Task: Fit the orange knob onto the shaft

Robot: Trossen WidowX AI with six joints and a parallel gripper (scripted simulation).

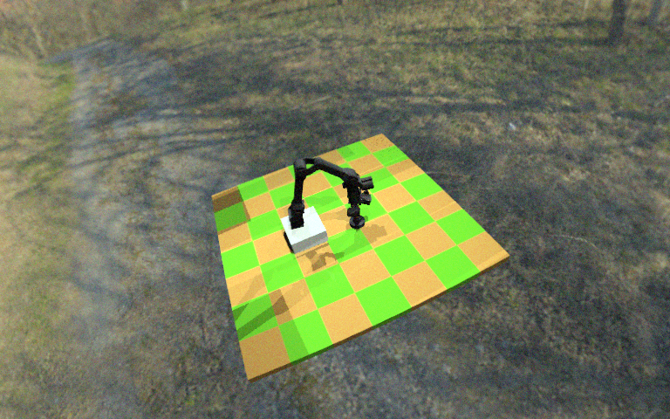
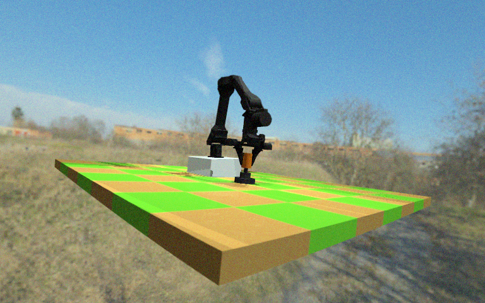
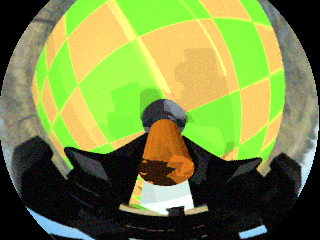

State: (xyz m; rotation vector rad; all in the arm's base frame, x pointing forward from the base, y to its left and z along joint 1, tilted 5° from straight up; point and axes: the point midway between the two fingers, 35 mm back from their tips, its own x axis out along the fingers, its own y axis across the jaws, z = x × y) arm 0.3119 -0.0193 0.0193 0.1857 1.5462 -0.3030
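Now: gripper tip 2 cm below the orange knob. Also, from my gripper tip: round dark pedestal 4 cm below.
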